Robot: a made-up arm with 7 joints. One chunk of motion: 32 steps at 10 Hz.
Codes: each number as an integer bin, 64 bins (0 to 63) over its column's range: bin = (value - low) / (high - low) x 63, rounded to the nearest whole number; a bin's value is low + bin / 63 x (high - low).
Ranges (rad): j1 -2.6..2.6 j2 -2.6..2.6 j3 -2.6..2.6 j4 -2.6..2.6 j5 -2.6..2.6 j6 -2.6..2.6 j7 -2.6..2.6
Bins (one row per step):
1: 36 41 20 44 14 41 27
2: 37 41 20 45 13 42 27
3: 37 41 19 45 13 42 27
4: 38 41 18 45 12 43 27
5: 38 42 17 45 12 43 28
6: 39 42 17 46 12 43 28
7: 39 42 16 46 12 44 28
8: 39 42 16 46 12 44 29
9: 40 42 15 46 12 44 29
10: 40 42 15 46 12 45 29
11: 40 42 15 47 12 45 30
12: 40 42 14 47 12 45 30
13: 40 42 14 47 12 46 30
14: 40 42 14 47 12 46 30
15: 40 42 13 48 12 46 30
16: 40 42 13 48 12 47 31
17: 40 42 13 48 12 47 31
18: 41 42 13 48 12 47 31
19: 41 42 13 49 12 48 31
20: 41 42 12 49 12 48 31
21: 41 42 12 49 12 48 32
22: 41 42 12 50 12 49 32
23: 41 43 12 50 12 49 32
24: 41 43 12 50 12 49 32
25: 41 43 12 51 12 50 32
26: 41 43 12 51 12 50 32
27: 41 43 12 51 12 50 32
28: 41 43 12 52 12 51 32
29: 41 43 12 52 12 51 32
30: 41 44 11 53 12 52 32
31: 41 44 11 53 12 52 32
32: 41 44 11 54 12 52 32
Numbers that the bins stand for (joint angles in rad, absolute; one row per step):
1: 0.3714 0.7841 -0.9492 1.0317 -1.4444 0.7841 -0.3714
2: 0.4540 0.7841 -0.9492 1.1143 -1.5270 0.8667 -0.3714
3: 0.4540 0.7841 -1.0317 1.1143 -1.5270 0.8667 -0.3714
4: 0.5365 0.7841 -1.1143 1.1143 -1.6095 0.9492 -0.3714
5: 0.5365 0.8667 -1.1968 1.1143 -1.6095 0.9492 -0.2889
6: 0.6190 0.8667 -1.1968 1.1968 -1.6095 0.9492 -0.2889
7: 0.6190 0.8667 -1.2794 1.1968 -1.6095 1.0317 -0.2889
8: 0.6190 0.8667 -1.2794 1.1968 -1.6095 1.0317 -0.2063
9: 0.7016 0.8667 -1.3619 1.1968 -1.6095 1.0317 -0.2063
10: 0.7016 0.8667 -1.3619 1.1968 -1.6095 1.1143 -0.2063
11: 0.7016 0.8667 -1.3619 1.2794 -1.6095 1.1143 -0.1238
12: 0.7016 0.8667 -1.4444 1.2794 -1.6095 1.1143 -0.1238
13: 0.7016 0.8667 -1.4444 1.2794 -1.6095 1.1968 -0.1238
14: 0.7016 0.8667 -1.4444 1.2794 -1.6095 1.1968 -0.1238
15: 0.7016 0.8667 -1.5270 1.3619 -1.6095 1.1968 -0.1238
16: 0.7016 0.8667 -1.5270 1.3619 -1.6095 1.2794 -0.0413
17: 0.7016 0.8667 -1.5270 1.3619 -1.6095 1.2794 -0.0413
18: 0.7841 0.8667 -1.5270 1.3619 -1.6095 1.2794 -0.0413
19: 0.7841 0.8667 -1.5270 1.4444 -1.6095 1.3619 -0.0413
20: 0.7841 0.8667 -1.6095 1.4444 -1.6095 1.3619 -0.0413
21: 0.7841 0.8667 -1.6095 1.4444 -1.6095 1.3619 0.0413
22: 0.7841 0.8667 -1.6095 1.5270 -1.6095 1.4444 0.0413
23: 0.7841 0.9492 -1.6095 1.5270 -1.6095 1.4444 0.0413
24: 0.7841 0.9492 -1.6095 1.5270 -1.6095 1.4444 0.0413
25: 0.7841 0.9492 -1.6095 1.6095 -1.6095 1.5270 0.0413
26: 0.7841 0.9492 -1.6095 1.6095 -1.6095 1.5270 0.0413
27: 0.7841 0.9492 -1.6095 1.6095 -1.6095 1.5270 0.0413
28: 0.7841 0.9492 -1.6095 1.6921 -1.6095 1.6095 0.0413
29: 0.7841 0.9492 -1.6095 1.6921 -1.6095 1.6095 0.0413
30: 0.7841 1.0317 -1.6921 1.7746 -1.6095 1.6921 0.0413
31: 0.7841 1.0317 -1.6921 1.7746 -1.6095 1.6921 0.0413
32: 0.7841 1.0317 -1.6921 1.8571 -1.6095 1.6921 0.0413

